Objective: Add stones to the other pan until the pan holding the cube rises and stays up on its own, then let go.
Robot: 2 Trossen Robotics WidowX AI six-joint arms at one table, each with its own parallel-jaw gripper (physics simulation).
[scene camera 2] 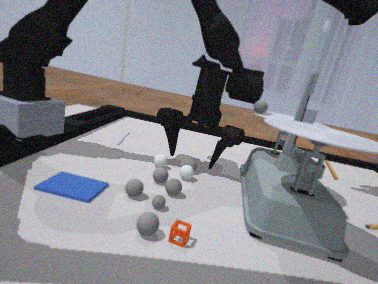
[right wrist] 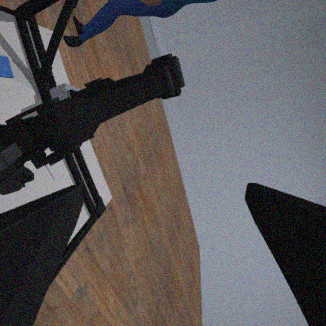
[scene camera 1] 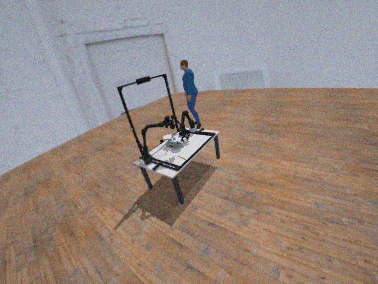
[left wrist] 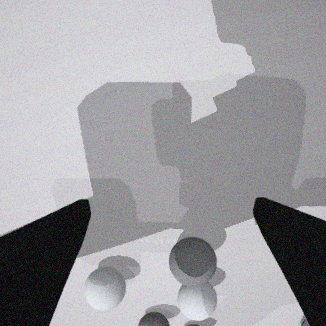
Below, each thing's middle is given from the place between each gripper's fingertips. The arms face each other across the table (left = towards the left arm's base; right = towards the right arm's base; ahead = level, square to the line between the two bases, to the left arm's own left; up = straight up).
Right now my left hand is 180 mm to the left of the grey balance scale [scene camera 2: 283,199], 110 mm below it and 70 mm past it. Also, from my left hand: blue flat pad [scene camera 2: 64,184]: 220 mm behind, 130 mm to the left.
My right gripper is now 15 cm past the grey balance scale, 3 cm to the left of it and 31 cm above it. Also, from my right hand: blue flat pad (30 cm behind, 29 cm to the left, 42 cm below).
